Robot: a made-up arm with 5 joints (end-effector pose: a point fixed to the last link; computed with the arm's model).
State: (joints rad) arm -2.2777 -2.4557 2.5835 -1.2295 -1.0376
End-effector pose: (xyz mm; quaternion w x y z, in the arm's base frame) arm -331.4 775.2 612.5 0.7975 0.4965 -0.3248 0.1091
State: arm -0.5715 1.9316 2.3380 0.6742 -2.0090
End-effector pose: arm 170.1 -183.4 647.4 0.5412 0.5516 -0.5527 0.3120
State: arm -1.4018 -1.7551 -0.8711 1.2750 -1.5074
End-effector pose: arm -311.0 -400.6 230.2 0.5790 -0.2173 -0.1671 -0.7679
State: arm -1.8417 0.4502 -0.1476 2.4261 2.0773
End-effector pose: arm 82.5 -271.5 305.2 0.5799 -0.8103 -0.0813 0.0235
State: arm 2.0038 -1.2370 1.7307 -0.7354 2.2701
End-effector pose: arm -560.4 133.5 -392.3 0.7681 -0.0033 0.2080 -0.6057
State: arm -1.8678 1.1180 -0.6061 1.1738 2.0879
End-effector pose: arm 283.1 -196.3 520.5 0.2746 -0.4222 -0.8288 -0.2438
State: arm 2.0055 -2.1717 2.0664 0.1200 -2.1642
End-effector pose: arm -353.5 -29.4 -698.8 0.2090 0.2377 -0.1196 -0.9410
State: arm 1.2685 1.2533 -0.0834 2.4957 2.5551
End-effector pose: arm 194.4 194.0 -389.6 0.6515 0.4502 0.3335 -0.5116
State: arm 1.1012 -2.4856 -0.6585 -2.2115 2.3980
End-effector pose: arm -545.4 -7.2 -458.2 0.4597 0.1324 0.6855 -0.5488
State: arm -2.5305 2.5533 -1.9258 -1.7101 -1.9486
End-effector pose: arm -87.4 927.6 476.7 0.7019 0.4620 0.5418 0.0211
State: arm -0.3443 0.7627 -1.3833 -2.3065 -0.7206
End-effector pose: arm 443.0 -345.5 364.0 0.3368 0.2004 -0.6976 -0.5998
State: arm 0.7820 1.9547 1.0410 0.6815 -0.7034
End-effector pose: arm 393.5 -189.9 -17.0 0.5812 0.7748 0.0475 -0.2442
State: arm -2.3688 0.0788 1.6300 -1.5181 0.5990
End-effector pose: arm -326.8 -134.6 135.9 0.4564 0.5229 0.4219 0.5834
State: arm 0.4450 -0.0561 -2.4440 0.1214 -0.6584
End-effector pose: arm 309.7 102.1 239.1 0.3781 -0.2556 -0.8879 -0.0587
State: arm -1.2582 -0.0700 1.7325 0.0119 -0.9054
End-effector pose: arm -348.3 283.2 20.7 0.6455 -0.0824 0.7422 -0.1605
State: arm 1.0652 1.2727 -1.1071 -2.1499 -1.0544
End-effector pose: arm 422.9 -377.5 -510.3 0.3000 0.1228 -0.0511 -0.9446
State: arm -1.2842 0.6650 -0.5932 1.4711 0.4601
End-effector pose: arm 133.4 -428.3 118.6 0.6243 -0.7382 -0.0580 0.2489
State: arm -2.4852 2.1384 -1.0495 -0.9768 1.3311
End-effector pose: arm 57.6 677.3 706.0 0.1292 -0.5110 0.8119 -0.2509
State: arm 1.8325 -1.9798 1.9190 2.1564 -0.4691
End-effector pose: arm -115.7 -58.2 -563.6 0.4396 0.1461 -0.1341 -0.8760
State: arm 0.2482 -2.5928 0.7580 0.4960 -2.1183
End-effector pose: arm 13.2 -763.6 -205.9 0.7921 0.0948 -0.3082 -0.5182
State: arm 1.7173 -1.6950 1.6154 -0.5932 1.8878
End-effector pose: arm -481.6 87.8 -604.3 0.8927 0.0728 -0.0331 -0.4435
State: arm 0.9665 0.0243 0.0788 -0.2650 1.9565
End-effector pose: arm -71.2 289.6 -75.6 0.3995 0.1700 0.4344 -0.7892
